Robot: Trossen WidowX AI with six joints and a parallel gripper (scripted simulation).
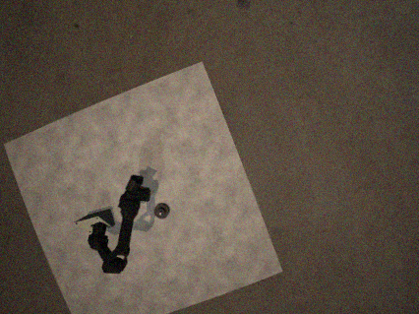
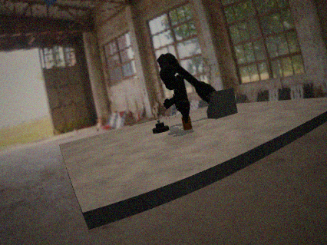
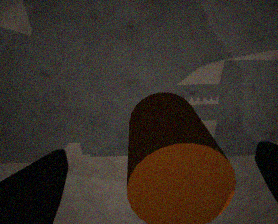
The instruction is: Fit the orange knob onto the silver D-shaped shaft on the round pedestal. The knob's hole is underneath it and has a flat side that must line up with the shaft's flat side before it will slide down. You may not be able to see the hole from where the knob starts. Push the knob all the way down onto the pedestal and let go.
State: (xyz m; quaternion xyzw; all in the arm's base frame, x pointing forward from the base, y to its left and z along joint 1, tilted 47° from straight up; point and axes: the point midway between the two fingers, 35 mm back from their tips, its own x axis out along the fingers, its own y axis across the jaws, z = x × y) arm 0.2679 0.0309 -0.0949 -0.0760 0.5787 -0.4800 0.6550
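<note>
Right now my gripper tip is 10 mm below the orange knob. From my gripper tip the other things lie so: dark round pedestal (60 mm ahead, 160 mm to the right, 10 mm below).
</note>
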